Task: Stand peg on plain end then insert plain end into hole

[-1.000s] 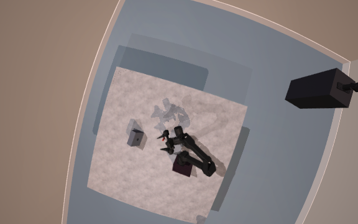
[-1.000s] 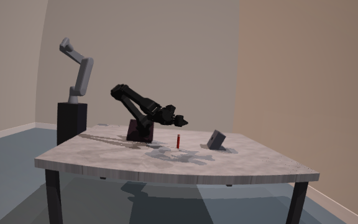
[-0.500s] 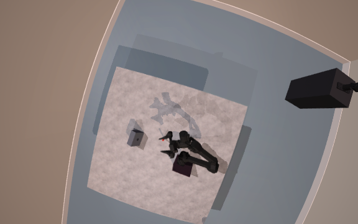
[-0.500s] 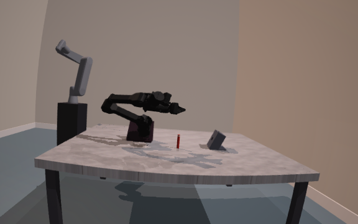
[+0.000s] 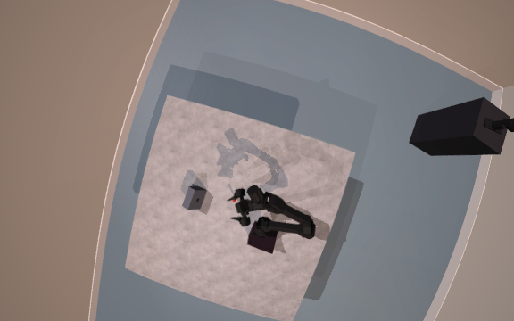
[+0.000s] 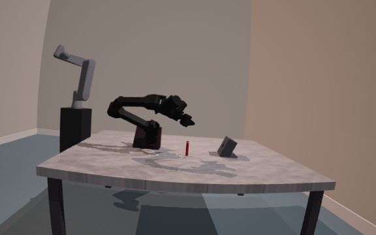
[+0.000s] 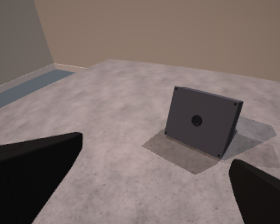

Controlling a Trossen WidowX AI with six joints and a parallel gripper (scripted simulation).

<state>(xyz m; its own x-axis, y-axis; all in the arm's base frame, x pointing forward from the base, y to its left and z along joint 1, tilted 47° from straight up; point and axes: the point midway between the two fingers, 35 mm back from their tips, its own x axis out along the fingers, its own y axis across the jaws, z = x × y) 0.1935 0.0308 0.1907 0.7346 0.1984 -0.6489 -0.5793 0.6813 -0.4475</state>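
Right now my gripper tip is 130 mm above the red peg and 20 mm to the left of it. From my gripper tip the other things lie so: sloped panel: 230 mm ahead, 140 mm below, 80 mm to the left.
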